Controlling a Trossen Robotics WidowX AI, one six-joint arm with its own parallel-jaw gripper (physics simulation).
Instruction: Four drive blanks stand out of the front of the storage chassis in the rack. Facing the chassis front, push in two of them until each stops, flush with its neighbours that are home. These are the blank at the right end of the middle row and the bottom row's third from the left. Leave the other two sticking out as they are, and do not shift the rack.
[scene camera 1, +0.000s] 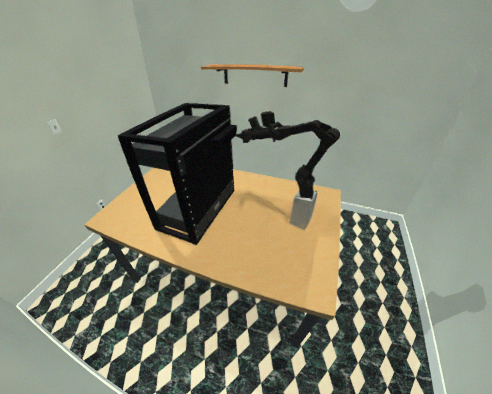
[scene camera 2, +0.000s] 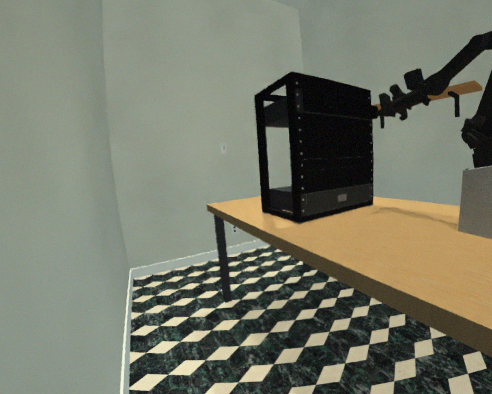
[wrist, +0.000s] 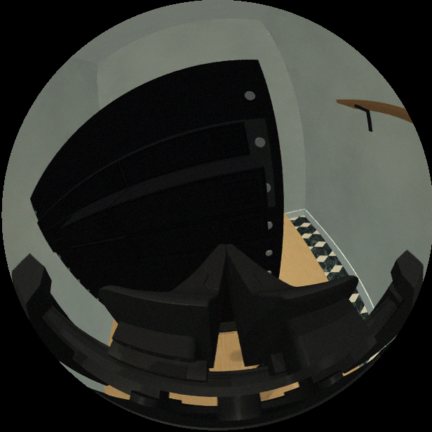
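Pixels of known places: gripper, fingertip midpoint: (scene camera 1: 236, 135) (scene camera 2: 376, 115); arm's base, link origin: (scene camera 1: 306, 194) (scene camera 2: 490, 166).
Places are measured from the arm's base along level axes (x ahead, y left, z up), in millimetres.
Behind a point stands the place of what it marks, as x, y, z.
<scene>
The black rack (scene camera 1: 182, 197) {473, 392, 122} (scene camera 2: 295, 150) {472, 392, 81} (wrist: 262, 107) stands upright on the table. The storage chassis front (scene camera 1: 210, 165) {476, 153, 148} (scene camera 2: 335, 137) {474, 175, 133} (wrist: 200, 200) is nearly black. A dark part juts out near its upper right in scene camera 1. Single drive blanks, and which stand out, cannot be told apart in the darkness. My gripper (scene camera 1: 239, 136) {426, -49, 236} (scene camera 2: 375, 112) {426, -49, 236} (wrist: 224, 250) is shut and empty, its tips together. It is at the upper right of the rack's front, pointing toward it. Whether the tips touch anything cannot be told.
The rack stands on the wooden table (scene camera 1: 260, 235) {183, 188, -208} (scene camera 2: 400, 250) {99, 328, -208} (wrist: 300, 255). A grey unit with a small label (scene camera 2: 320, 199) {469, 277, -121} fills the rack's bottom. The arm stands on a grey pedestal (scene camera 1: 303, 212) {-6, 51, -84} (scene camera 2: 477, 205) {12, 48, -115} facing the rack. A wooden wall shelf (scene camera 1: 252, 67) (wrist: 382, 106) hangs behind.
</scene>
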